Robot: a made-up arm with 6 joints. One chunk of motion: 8 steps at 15 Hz.
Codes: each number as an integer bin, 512 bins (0 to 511) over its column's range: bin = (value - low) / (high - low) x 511, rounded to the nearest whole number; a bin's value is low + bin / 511 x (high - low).
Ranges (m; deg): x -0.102..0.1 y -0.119..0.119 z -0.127..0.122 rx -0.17..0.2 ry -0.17..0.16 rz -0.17..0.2
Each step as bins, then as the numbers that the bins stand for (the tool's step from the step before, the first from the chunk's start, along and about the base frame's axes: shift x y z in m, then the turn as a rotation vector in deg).
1 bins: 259 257 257 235 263 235
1 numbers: 0.00038 0.00070 -0.00177 0.000 0.000 0.000
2 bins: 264 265 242 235 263 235
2 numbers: 0.00236 0.00442 -0.00908 0.000 0.000 0.000
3 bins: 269 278 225 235 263 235
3 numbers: 0.00434 0.01048 -0.01736 0.000 0.000 0.000
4 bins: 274 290 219 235 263 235
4 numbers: 0.00631 0.01607 -0.02029 0.000 0.000 0.000
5 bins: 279 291 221 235 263 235
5 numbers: 0.00829 0.01653 -0.01931 0.000 0.000 0.000
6 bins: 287 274 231 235 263 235
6 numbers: 0.01145 0.00862 -0.01444 0.000 0.000 0.000
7 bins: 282 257 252 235 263 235
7 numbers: 0.00948 0.00070 -0.00421 0.000 0.000 0.000
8 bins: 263 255 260 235 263 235
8 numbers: 0.00196 -0.00023 -0.00031 0.000 0.000 0.000
